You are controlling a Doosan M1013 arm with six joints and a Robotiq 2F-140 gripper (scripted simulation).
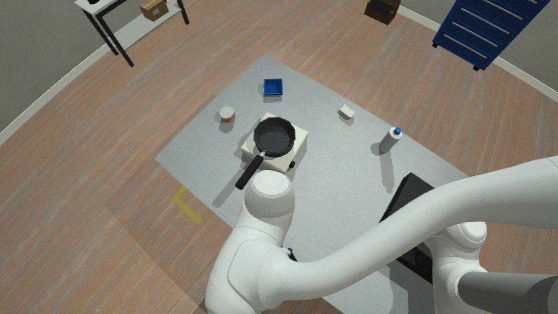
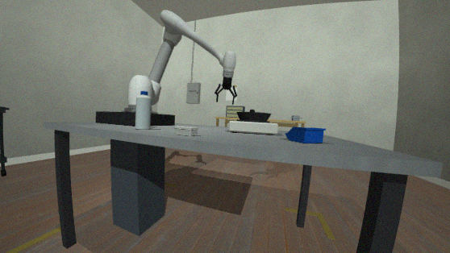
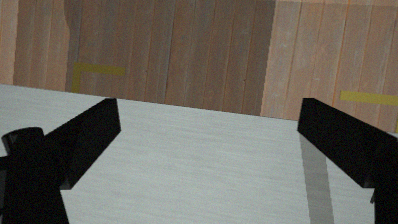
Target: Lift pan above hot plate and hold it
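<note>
Right now my hand is 36 cm to the left of the black pan, 32 cm short of it and 13 cm above it. From my hand the other things lie so: small white box: 81 cm to the right, 21 cm below, 16 cm ahead; white bottle: 77 cm to the right, 14 cm below, 11 cm behind; hot plate: 42 cm to the right, 31 cm ahead, 19 cm below.
</note>
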